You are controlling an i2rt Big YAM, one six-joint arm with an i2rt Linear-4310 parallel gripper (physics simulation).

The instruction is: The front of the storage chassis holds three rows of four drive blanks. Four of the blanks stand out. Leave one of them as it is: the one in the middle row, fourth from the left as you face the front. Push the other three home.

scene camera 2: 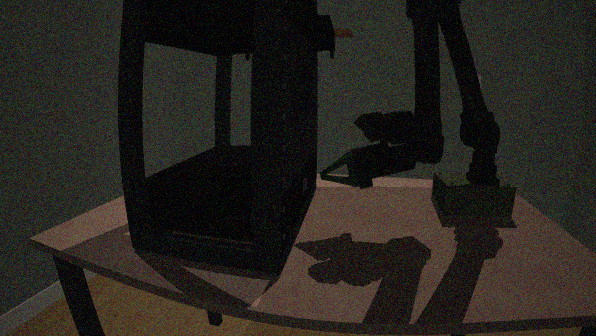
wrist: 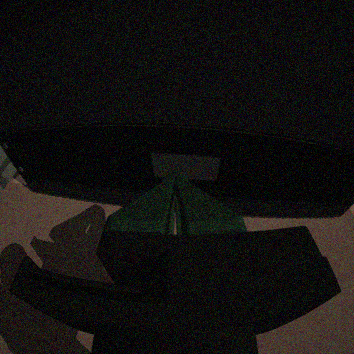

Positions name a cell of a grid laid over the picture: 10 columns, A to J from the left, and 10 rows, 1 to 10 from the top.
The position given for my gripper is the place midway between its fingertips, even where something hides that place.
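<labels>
You can see my gripper in scene camera 2 (F6), and it's there in the wrist view (E6) too. There's also a tall rack, which is visible in scene camera 2 (E6) and again in the wrist view (G4).
</labels>
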